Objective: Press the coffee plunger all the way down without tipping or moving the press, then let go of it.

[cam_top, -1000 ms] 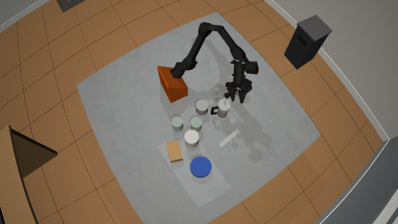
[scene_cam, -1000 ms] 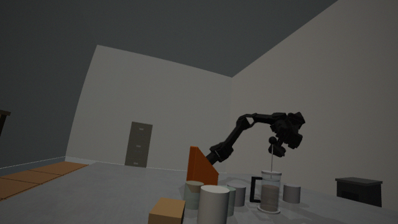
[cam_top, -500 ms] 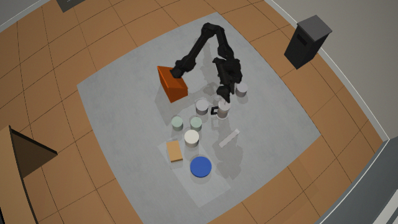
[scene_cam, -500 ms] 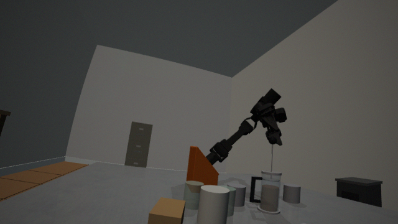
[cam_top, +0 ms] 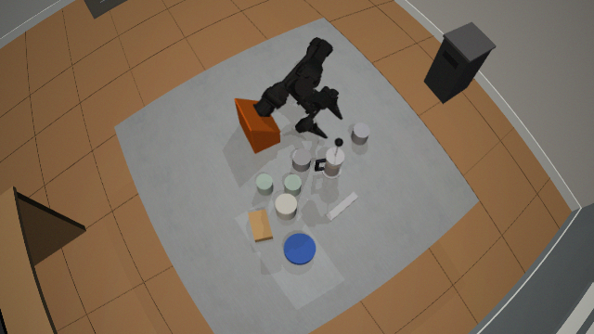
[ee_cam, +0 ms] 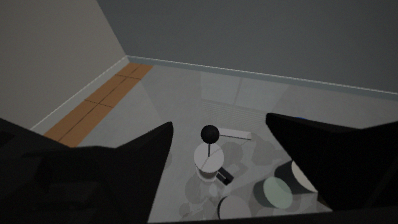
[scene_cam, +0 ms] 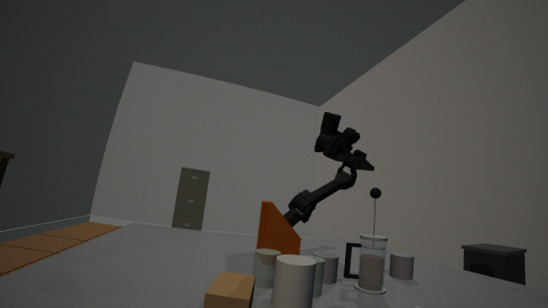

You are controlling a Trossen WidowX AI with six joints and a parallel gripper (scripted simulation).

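Right now my gripper tip is 200 mm above the coffee press and 20 mm short of it. Also, from my gripper tip: white cylinder: 280 mm below, 230 mm to the right, 80 mm ahead; then tan box: 350 mm to the right, 310 mm below, 90 mm ahead.
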